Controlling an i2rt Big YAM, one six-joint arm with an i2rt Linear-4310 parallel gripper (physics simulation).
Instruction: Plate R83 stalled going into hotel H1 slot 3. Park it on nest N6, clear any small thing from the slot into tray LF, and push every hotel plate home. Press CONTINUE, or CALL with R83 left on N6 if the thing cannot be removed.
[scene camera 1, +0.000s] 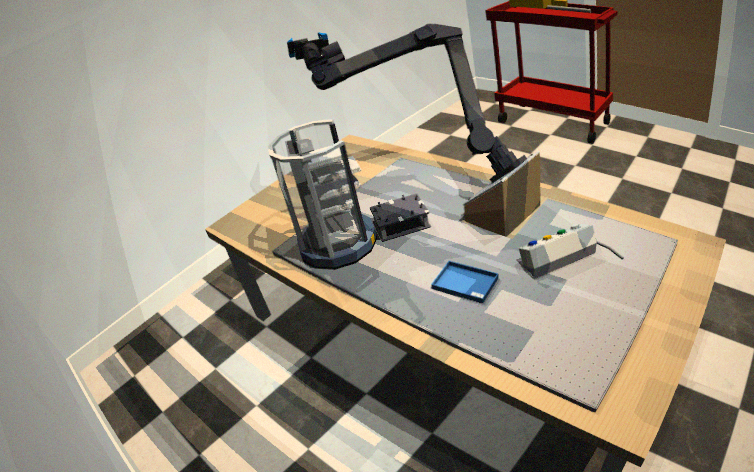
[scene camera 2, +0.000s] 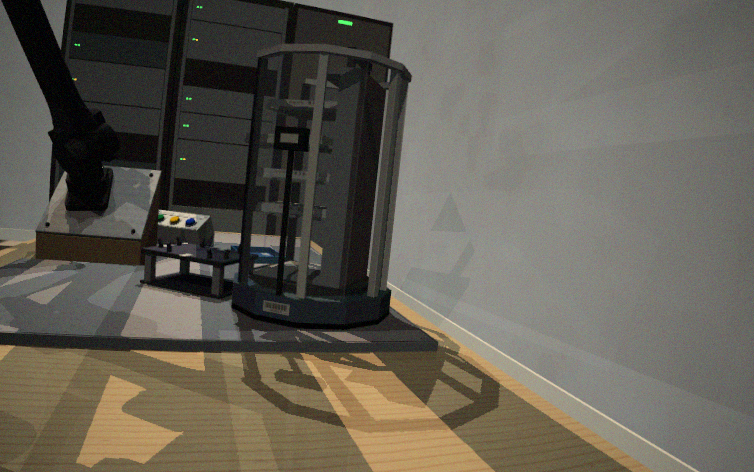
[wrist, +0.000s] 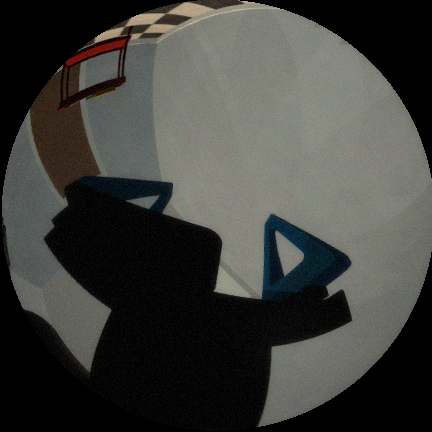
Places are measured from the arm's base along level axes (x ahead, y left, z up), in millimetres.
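Pixels of known places: gripper, fingertip midpoint: (scene camera 1: 305, 36) (wrist: 220, 203); arm's base, origin of the base link: (scene camera 1: 509, 170) (scene camera 2: 90, 191).
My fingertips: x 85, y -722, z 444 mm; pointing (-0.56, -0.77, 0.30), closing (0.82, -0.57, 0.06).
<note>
For each thing: its top centre in the pictures, then the offset to it from my fingertips. "spot": a spot on its surface instead.
- pale end, surface spot: (scene camera 1: 353, 165) spot: 315 mm down, 264 mm ahead, 403 mm left
- pale button box, middle of its top: (scene camera 1: 559, 233) (scene camera 2: 172, 211) 495 mm down, 80 mm ahead, 967 mm left
My gripper (scene camera 1: 306, 42) (wrist: 220, 203) is open and empty, high above the table and the hotel. The round hotel (scene camera 1: 333, 259) (scene camera 2: 333, 311) has a blue base, pale posts and a dark inner column. Several pale plates (scene camera 1: 336, 209) (scene camera 2: 303, 104) sit one above another inside; one pale end (scene camera 1: 353, 165) shows at its right side. Plate labels, slot numbers and any small thing in a slot cannot be made out. A dark nest stand (scene camera 1: 397, 213) (scene camera 2: 189, 251) with short pegs stands beside the hotel. A blue tray (scene camera 1: 464, 279) (scene camera 2: 261, 254) lies farther along the mat.
A pale button box (scene camera 1: 558, 251) (scene camera 2: 184, 225) with blue, yellow and green buttons stands beyond the tray. The arm's wooden mount (scene camera 1: 521, 194) (scene camera 2: 89, 246) stands near the nest stand. A red cart (scene camera 1: 548, 16) (wrist: 97, 51) stands behind the table; a wall rises beside the hotel.
</note>
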